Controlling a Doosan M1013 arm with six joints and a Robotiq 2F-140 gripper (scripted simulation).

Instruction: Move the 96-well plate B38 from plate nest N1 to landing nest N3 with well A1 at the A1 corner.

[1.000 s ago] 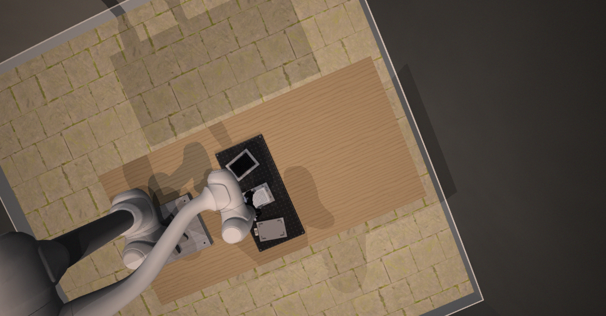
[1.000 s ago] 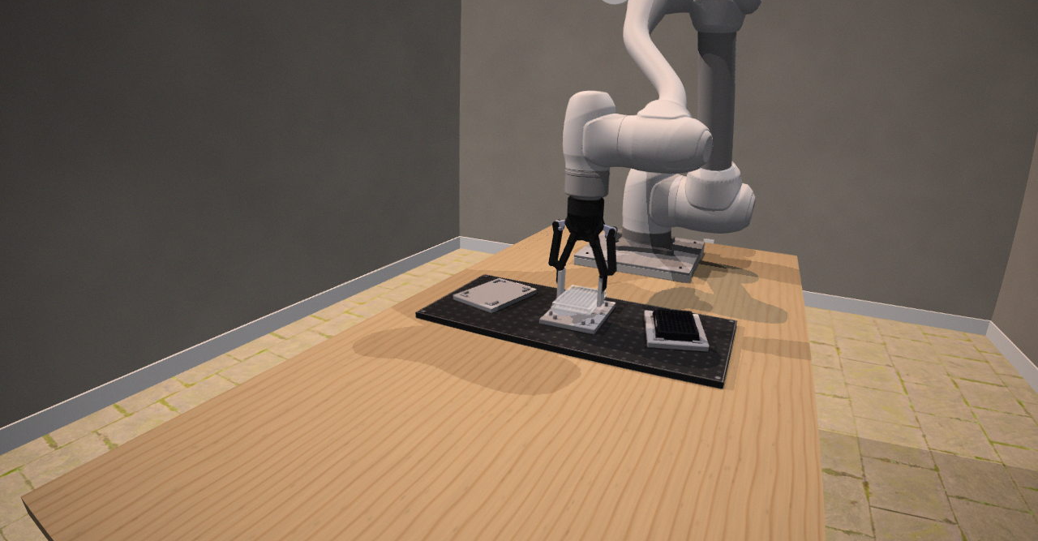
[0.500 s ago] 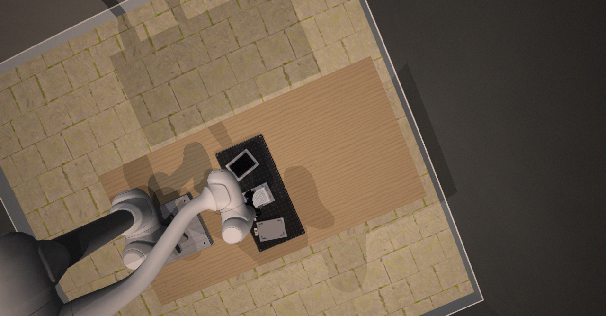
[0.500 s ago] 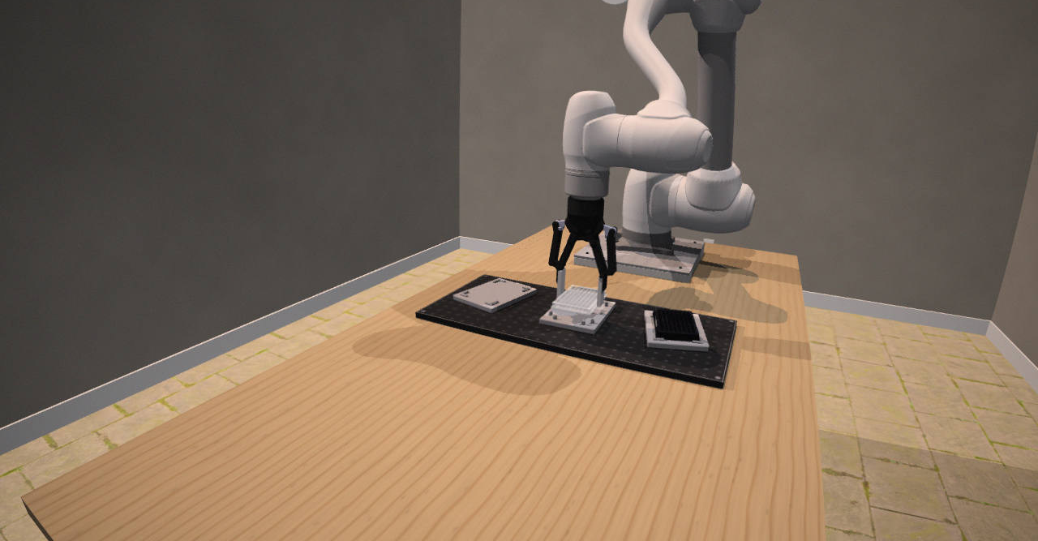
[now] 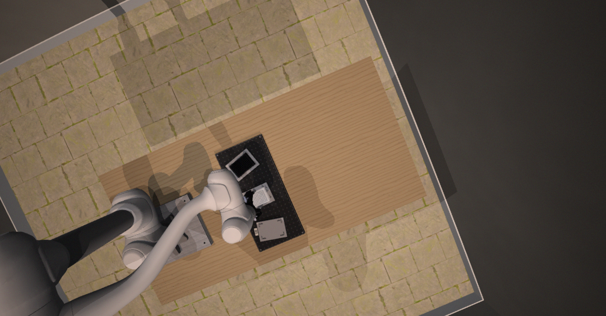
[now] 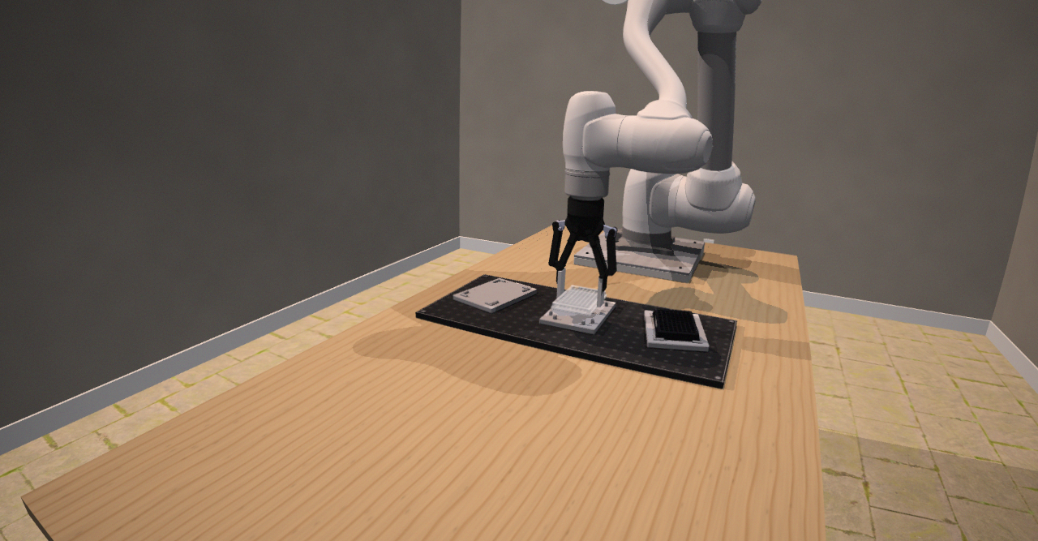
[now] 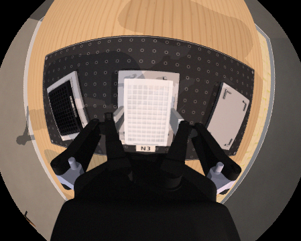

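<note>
My hand is 20 mm above the white 96-well plate B38. Round my hand: landing nest N3 (50 mm below); black 96-well plate B83 (30 mm ahead, 210 mm to the left, 40 mm below); plate nest N1 (40 mm behind, 210 mm to the right, 50 mm below).
</note>
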